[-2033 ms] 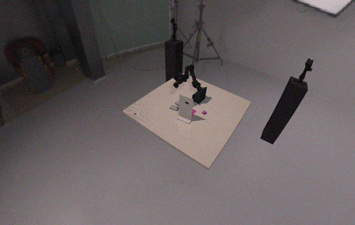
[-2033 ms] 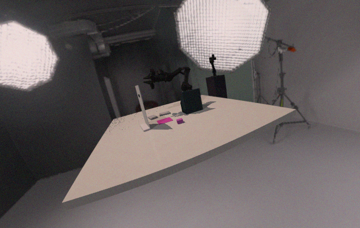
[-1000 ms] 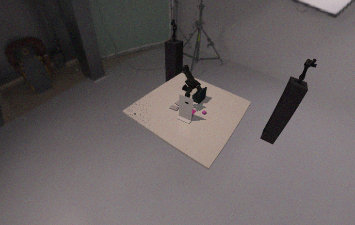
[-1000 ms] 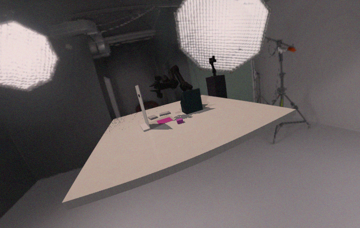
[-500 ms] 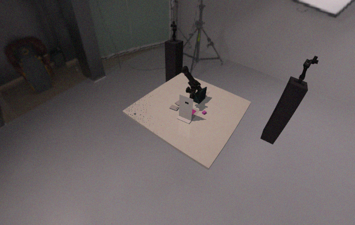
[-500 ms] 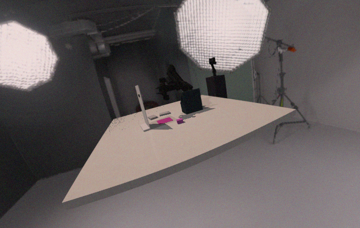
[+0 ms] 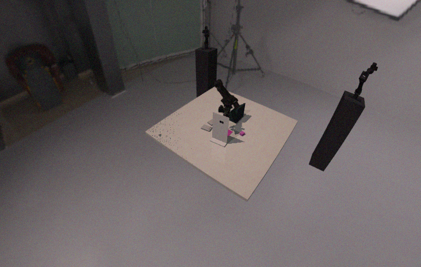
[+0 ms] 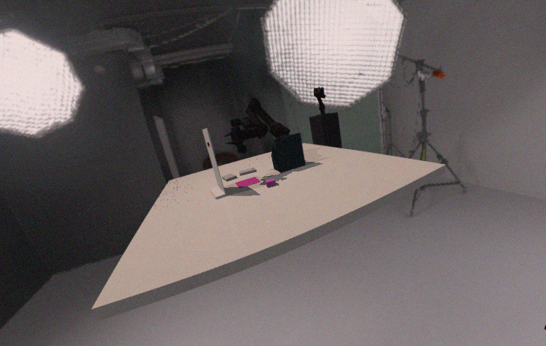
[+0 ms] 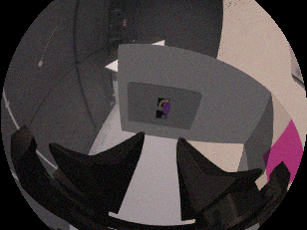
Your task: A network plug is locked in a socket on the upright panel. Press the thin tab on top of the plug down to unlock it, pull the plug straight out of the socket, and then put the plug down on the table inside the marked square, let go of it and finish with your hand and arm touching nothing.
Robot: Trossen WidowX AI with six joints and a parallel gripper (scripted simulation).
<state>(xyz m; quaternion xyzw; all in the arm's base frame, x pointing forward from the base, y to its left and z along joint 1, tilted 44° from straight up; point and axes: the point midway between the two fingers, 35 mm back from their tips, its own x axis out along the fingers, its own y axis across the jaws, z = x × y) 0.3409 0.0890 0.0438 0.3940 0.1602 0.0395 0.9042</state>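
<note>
Right now the network plug is 7 cm ahead of my gripper tip and 1 cm to the left of it. From my gripper tip the other things lie so: magenta marked square (26 cm below, 6 cm behind, 1 cm to the right); then upright panel (10 cm below, 9 cm ahead, 1 cm to the left).
</note>
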